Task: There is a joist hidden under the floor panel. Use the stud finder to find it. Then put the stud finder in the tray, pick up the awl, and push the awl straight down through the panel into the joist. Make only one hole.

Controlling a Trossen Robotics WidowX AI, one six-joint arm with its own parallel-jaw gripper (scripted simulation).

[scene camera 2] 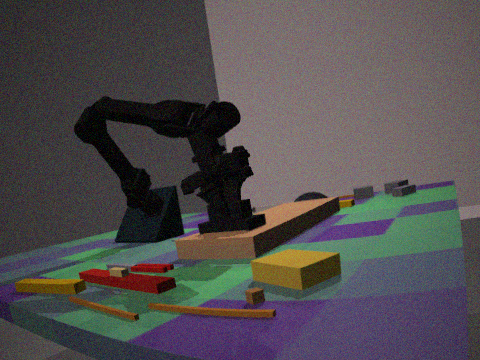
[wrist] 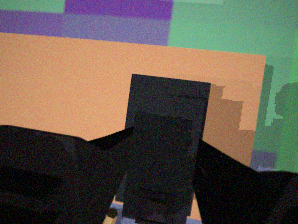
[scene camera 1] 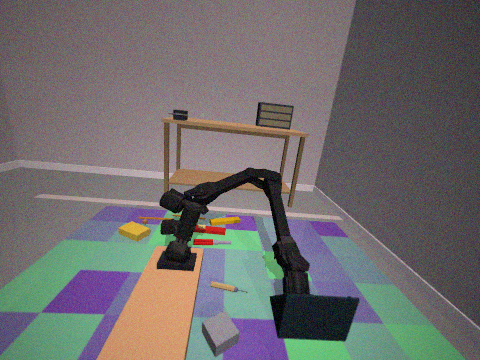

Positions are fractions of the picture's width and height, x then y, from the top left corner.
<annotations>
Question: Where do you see a stud finder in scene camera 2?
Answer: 0.50, 0.59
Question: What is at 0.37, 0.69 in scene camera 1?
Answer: My gripper.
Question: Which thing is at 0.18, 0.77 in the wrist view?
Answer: My gripper.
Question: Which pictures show my gripper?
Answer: Scene camera 2, the wrist view and scene camera 1: all of them.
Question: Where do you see a yellow bar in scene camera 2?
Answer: At 0.12, 0.80
</annotations>
